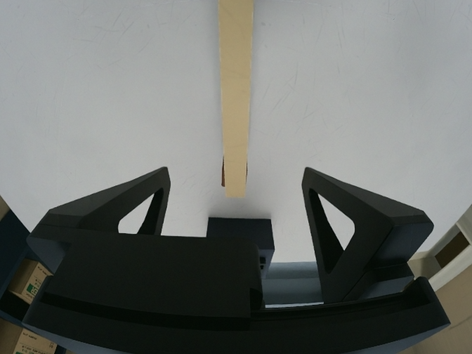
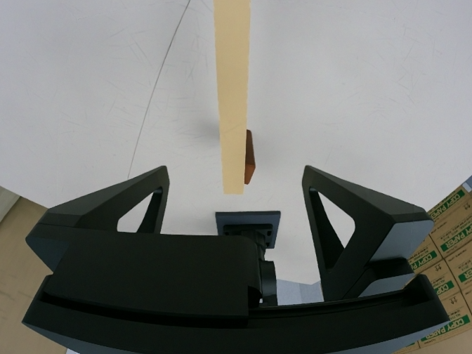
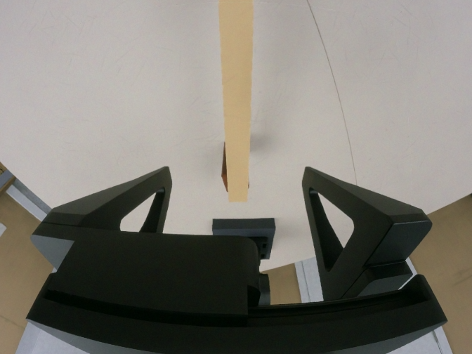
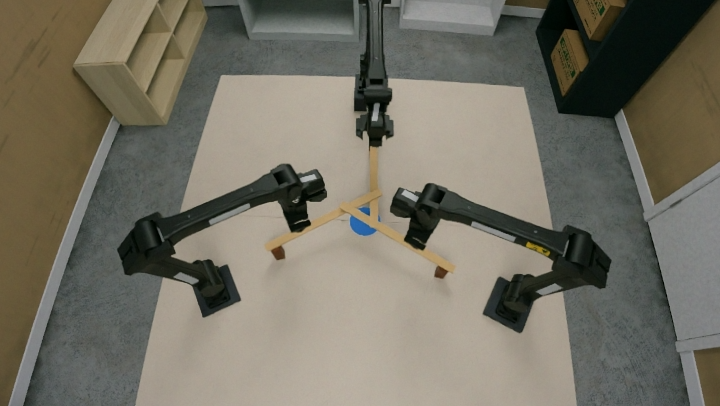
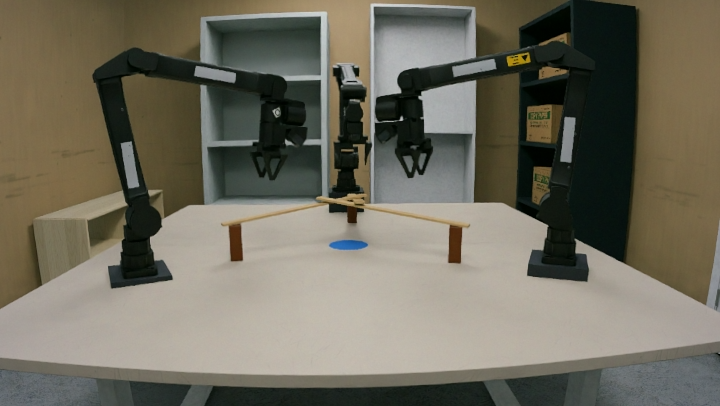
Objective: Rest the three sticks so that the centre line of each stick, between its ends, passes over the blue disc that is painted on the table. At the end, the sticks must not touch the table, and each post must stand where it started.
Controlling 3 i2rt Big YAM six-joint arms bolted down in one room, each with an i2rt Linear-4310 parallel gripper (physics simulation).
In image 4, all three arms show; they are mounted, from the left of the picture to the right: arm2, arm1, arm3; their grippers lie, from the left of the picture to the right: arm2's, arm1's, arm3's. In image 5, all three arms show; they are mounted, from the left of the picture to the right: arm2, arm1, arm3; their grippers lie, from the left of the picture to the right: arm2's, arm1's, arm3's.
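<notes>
Three pale sticks cross one another above the table near the blue disc [image 4: 362, 229] [image 5: 347, 245]: the far stick [image 1: 236, 100] [image 4: 373, 171], the left stick [image 2: 232, 100] [image 4: 322, 221] [image 5: 282, 212] and the right stick [image 3: 237, 100] [image 4: 428, 255] [image 5: 418, 217]. The outer ends of the left and right sticks rest on upright brown posts [image 5: 235, 243] [image 5: 454, 244]; the far post [image 5: 351, 215] stands under the far stick. Arm1's gripper [image 1: 235, 170], arm2's gripper [image 2: 235, 169] [image 5: 267, 178] and arm3's gripper [image 3: 237, 170] [image 5: 414, 176] are open, empty and above their sticks.
The arm bases stand on the table [image 4: 347, 342] [image 5: 352, 322] around the sticks. A dark shelf [image 5: 602, 126] with boxes stands at the right, two grey shelf units [image 5: 325, 100] [image 5: 372, 100] behind, and a low wooden shelf [image 4: 100, 95] at the left.
</notes>
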